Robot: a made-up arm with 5 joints.
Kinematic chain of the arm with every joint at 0, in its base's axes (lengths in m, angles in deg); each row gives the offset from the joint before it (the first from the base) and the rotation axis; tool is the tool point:
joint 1: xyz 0 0 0.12 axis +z
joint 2: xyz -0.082 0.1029 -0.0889 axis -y
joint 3: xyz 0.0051 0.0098 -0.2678 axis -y
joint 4: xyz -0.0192 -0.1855 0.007 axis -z
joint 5: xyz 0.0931 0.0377 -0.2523 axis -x
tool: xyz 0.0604 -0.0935 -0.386
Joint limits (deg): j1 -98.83..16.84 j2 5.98..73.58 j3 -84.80..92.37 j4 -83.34..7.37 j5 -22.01..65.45
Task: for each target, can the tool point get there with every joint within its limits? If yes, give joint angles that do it. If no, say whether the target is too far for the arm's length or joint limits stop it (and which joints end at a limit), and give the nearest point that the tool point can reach.
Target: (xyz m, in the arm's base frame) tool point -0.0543 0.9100 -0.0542
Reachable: no: joint limits stop it (at a limit: joint 2, joint 3, joint 4, joint 5) | nearest point -0.0417 0.6985 -0.2639 | short by 0.298 m
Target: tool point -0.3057 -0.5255 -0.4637
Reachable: yes | joints -85.13 43.04 -8.97 -4.43 41.77
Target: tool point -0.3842 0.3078 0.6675
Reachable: no: joint limits stop it (at a limit: joint 1, joint 2, joint 3) | nearest point -0.2492 0.0340 0.4420 | short by 0.380 m
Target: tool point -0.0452 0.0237 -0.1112
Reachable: no: joint limits stop it (at a limit: joint 1, joint 2, joint 3, joint 5) | nearest point -0.0381 -0.2127 0.1671 | short by 0.365 m
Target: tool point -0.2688 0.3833 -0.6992
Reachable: yes | joints -47.84 12.07 -61.39 -45.10 -12.70
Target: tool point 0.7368 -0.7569 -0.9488
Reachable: no: too far | nearest point 0.4330 -0.4448 -0.5741 | short by 0.575 m
